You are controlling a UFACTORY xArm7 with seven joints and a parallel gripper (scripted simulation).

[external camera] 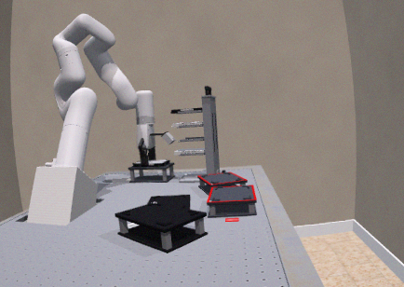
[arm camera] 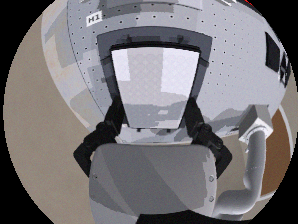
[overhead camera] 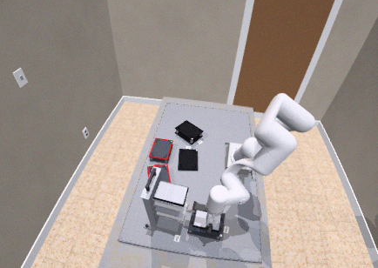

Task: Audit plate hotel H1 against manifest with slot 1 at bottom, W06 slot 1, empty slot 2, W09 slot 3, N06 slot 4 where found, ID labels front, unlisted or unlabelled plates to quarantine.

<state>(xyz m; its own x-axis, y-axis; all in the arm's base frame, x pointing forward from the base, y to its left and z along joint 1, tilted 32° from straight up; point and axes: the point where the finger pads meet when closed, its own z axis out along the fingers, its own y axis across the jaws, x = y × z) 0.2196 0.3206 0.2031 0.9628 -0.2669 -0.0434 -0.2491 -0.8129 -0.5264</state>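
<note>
The grey plate is 1 cm ahead of my hand and 1 cm below it. Round my hand: plate hotel H1: 26 cm ahead, 7 cm to the right, 8 cm above; pale plate: 18 cm ahead, 5 cm to the right, 14 cm above.
</note>
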